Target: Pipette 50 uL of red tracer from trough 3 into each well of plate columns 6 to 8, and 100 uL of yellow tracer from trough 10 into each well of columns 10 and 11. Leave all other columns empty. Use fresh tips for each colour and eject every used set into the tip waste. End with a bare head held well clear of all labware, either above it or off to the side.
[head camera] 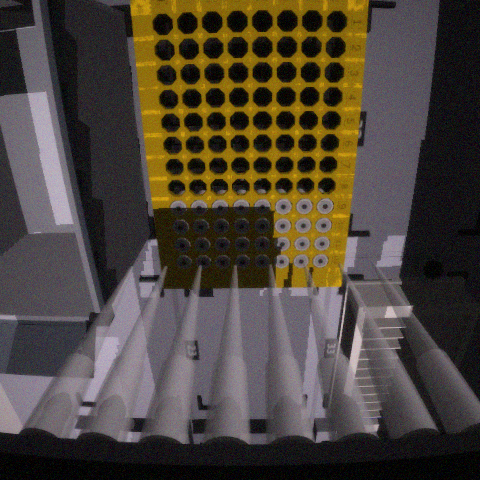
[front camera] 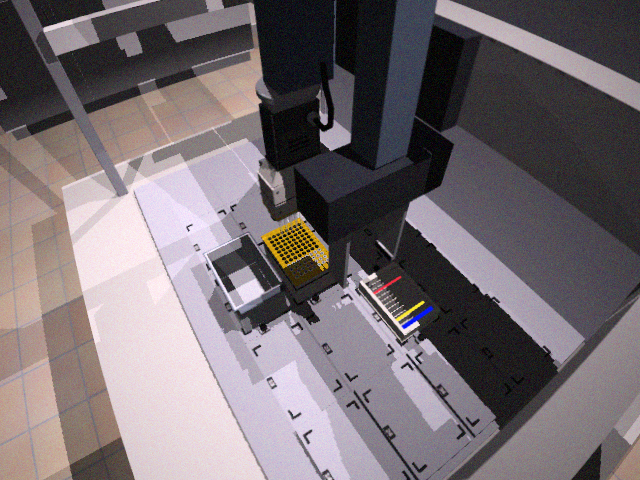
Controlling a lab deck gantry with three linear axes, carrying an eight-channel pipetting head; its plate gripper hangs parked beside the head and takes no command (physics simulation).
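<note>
The eight-channel head [front camera: 276, 191] [head camera: 240, 455] hangs above the far edge of the yellow tip rack [front camera: 265, 239] [head camera: 150, 100] in the front view. It carries eight pale tips [head camera: 235, 320], whose points are free; no coloured liquid shows in them. Rack columns 1 to 8 are empty holes; 9 to 12 hold tips. The trough block [front camera: 390, 304] has red, yellow and blue strips. The grey tip waste [front camera: 261, 299] [head camera: 69, 150] stands beside the rack. The parked plate gripper [front camera: 369, 270] has its fingers wide apart with nothing between them. The well plate cannot be made out.
The gantry's blue-grey column [front camera: 390, 87] and the dark gripper block [front camera: 330, 191] hang beside the head, over the rack's right side. Black corner marks and slot labels lie on the deck [front camera: 336, 372]. A grey post [front camera: 85, 118] stands at the deck's far left.
</note>
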